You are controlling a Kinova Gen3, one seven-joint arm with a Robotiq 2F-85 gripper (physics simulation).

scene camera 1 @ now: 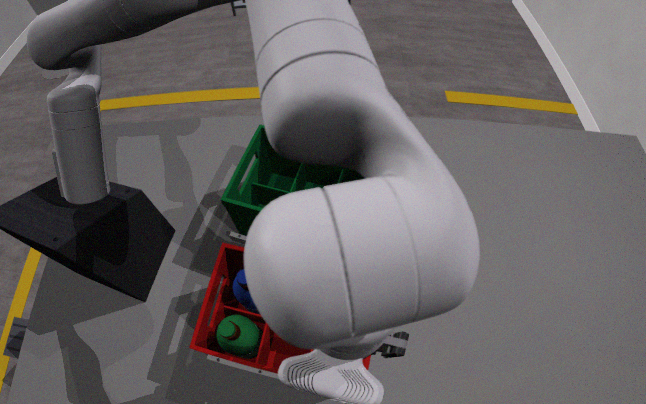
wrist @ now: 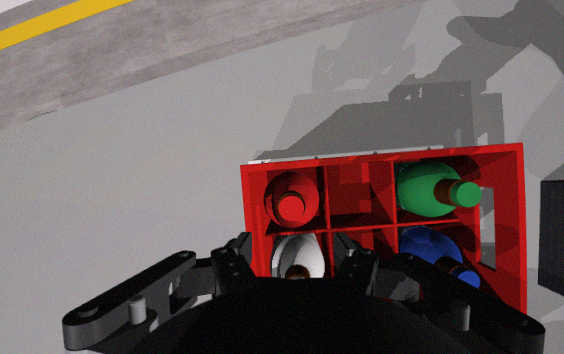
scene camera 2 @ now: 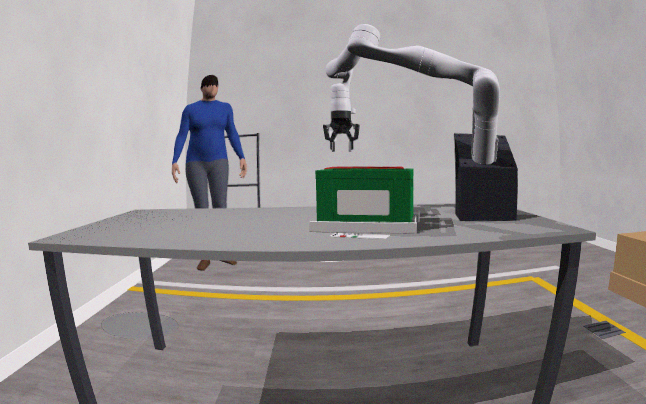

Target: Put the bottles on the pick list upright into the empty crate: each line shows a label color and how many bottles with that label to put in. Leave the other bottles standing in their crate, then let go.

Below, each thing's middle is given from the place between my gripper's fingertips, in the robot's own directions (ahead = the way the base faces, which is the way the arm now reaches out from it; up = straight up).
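The red bottle point(wrist: 291, 199) is 10 mm to the right of my hand and 150 mm below it. And there's the blue bottle point(wrist: 438, 249), which is 90 mm to the left of my hand, 150 mm below it and 170 mm behind it.
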